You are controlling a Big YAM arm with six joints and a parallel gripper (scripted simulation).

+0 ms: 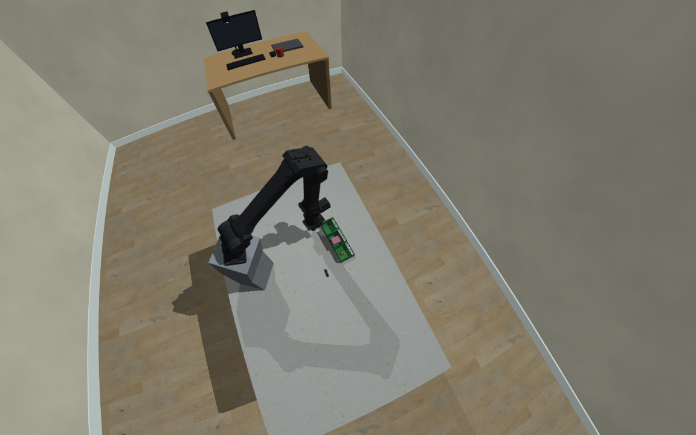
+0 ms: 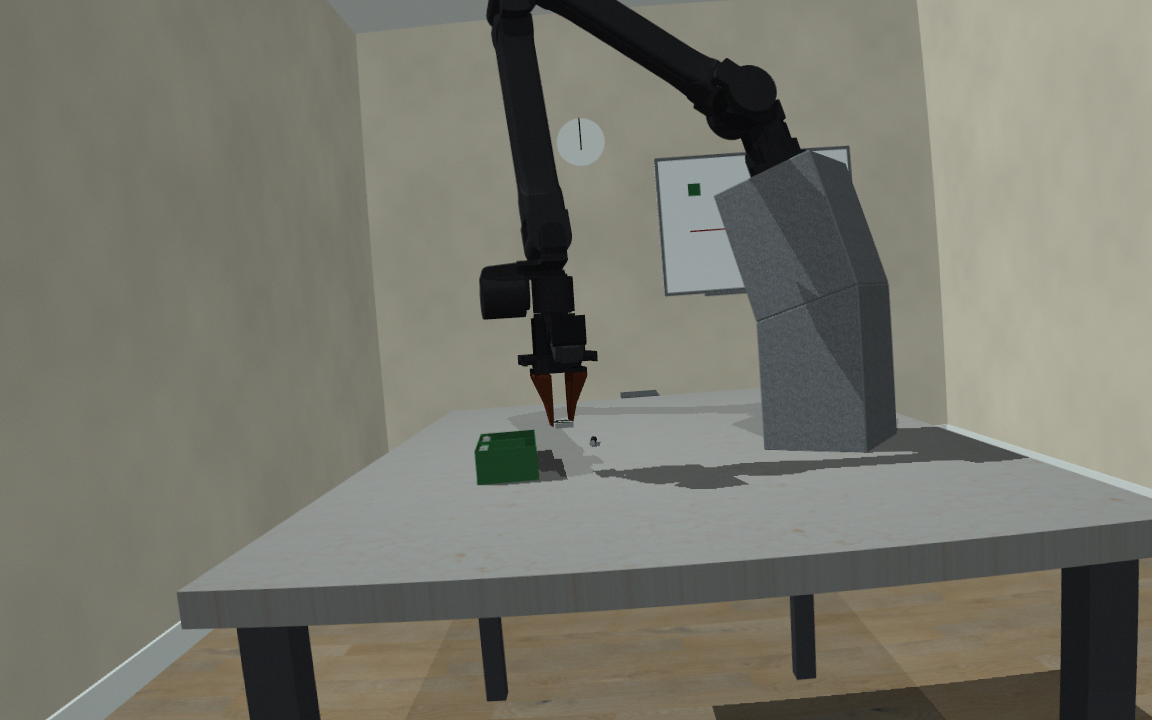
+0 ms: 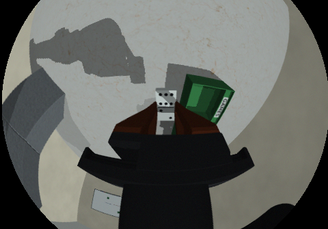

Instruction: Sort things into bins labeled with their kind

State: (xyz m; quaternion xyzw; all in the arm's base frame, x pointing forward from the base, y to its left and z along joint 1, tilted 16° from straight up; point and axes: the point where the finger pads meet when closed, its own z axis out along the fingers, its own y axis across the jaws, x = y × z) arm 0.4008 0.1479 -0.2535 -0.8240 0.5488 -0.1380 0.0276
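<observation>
The pink eraser lies 10 cm ahead of my hand, 8 cm to the right of it and 5 cm below it. Also, from my hand: grey-white piece: 9 cm ahead, 8 cm to the right, 6 cm below; brass nut: 11 cm ahead, 16 cm to the right, 7 cm below; white domino: right at my hand.
</observation>
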